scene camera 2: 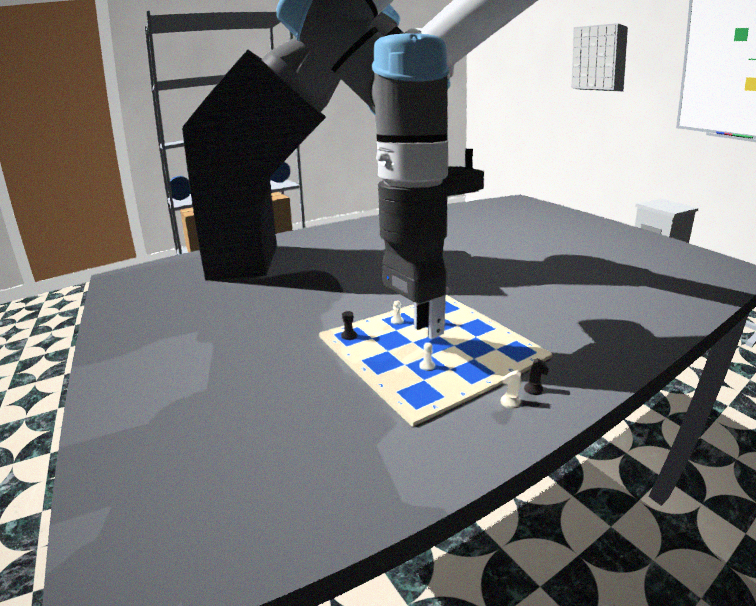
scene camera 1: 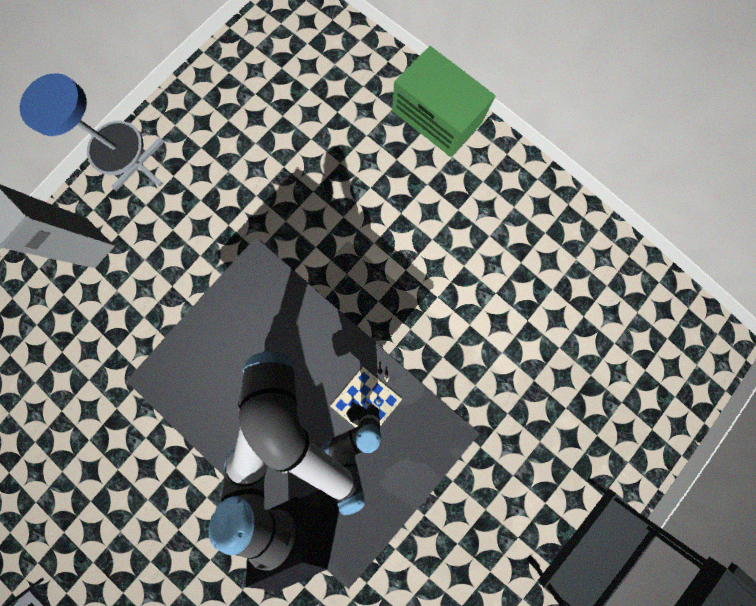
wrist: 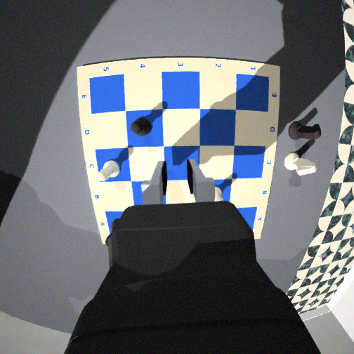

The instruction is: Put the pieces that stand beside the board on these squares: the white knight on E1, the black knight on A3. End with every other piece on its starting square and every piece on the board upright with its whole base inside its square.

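Where they show: gripper, fingertip midpoint: [scene camera 2: 429, 331] [scene camera 1: 365, 405]; arm's base, link origin: [scene camera 2: 291, 86] [scene camera 1: 273, 538].
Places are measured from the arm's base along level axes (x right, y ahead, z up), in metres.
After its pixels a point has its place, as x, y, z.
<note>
The white knight [scene camera 2: 511, 390] {-0.060, 0.568, -0.327} [wrist: 302, 164] and the black knight [scene camera 2: 536, 377] {-0.099, 0.565, -0.326} [wrist: 305, 131] stand upright on the table beside the board's 1-side edge. The board [scene camera 2: 413, 416] {0.043, 0.541, -0.339} [wrist: 272, 75] bears a black rook [scene camera 2: 348, 325] {0.041, 0.362, -0.321} on A5, a white piece [scene camera 2: 396, 312] {-0.033, 0.353, -0.323} [wrist: 109, 170] on C5, another white piece [scene camera 2: 427, 357] {-0.013, 0.472, -0.324} [wrist: 218, 194] on B2 and a black piece [wrist: 142, 126] on D4. My gripper [scene camera 2: 429, 326] {-0.044, 0.422, -0.322} [wrist: 176, 170] is partly open, with no piece between its fingers, above the board's middle. E1 is bare; the gripper body hides A3 in the wrist view.
The fingers hang close to the B2 piece in the wrist view, and hide the D4 piece in scene camera 2. The table edge [scene camera 2: 504, 503] {0.007, 0.654, -0.380} runs beyond the two knights. The arm's dark pedestal [scene camera 2: 233, 208] {0.136, 0.048, -0.211} stands at the back of the table.
</note>
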